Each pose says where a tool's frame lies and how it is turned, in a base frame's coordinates. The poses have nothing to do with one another.
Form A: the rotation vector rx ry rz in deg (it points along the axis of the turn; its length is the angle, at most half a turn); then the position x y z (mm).
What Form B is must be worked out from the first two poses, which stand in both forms.
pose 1, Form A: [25.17, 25.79, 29.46, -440.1, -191.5, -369.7]
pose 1, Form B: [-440.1, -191.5, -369.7, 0.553, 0.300, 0.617]
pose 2, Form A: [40.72, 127.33, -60.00, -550.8, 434.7, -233.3]
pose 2, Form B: [-550.8, 434.7, -233.3, -2.383, 0.759, 2.838]
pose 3, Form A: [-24.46, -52.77, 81.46, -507.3, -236.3, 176.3]
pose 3, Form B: [-507.3, -236.3, 176.3, -0.890, -0.289, 1.681]
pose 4, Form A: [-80.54, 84.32, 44.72, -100.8, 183.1, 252.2]
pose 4, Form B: [-100.8, 183.1, 252.2, -2.759, 1.160, -1.364]
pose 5, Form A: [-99.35, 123.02, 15.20, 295.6, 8.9, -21.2]
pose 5, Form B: [295.6, 8.9, -21.2, -3.052, 0.406, -1.764]
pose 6, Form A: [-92.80, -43.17, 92.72, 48.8, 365.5, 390.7]
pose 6, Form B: [48.8, 365.5, 390.7, -1.519, 0.617, 1.518]
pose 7, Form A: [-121.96, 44.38, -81.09, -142.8, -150.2, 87.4]
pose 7, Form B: [-142.8, -150.2, 87.4, -2.076, -0.730, -1.142]
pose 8, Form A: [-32.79, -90.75, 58.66, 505.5, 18.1, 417.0]
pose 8, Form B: [505.5, 18.1, 417.0, -1.588, -0.559, 1.898]
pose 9, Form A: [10.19, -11.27, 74.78, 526.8, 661.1, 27.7]
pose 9, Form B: [526.8, 661.1, 27.7, 0.020, -0.246, 1.310]
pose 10, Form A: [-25.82, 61.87, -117.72, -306.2, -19.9, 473.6]
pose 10, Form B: [-306.2, -19.9, 473.6, -0.951, 0.037, -2.280]
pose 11, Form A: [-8.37, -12.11, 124.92, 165.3, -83.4, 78.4]
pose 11, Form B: [165.3, -83.4, 78.4, -0.207, 0.027, 2.187]
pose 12, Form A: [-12.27, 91.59, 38.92, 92.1, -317.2, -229.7]
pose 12, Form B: [92.1, -317.2, -229.7, 1.573, 1.269, 2.142]
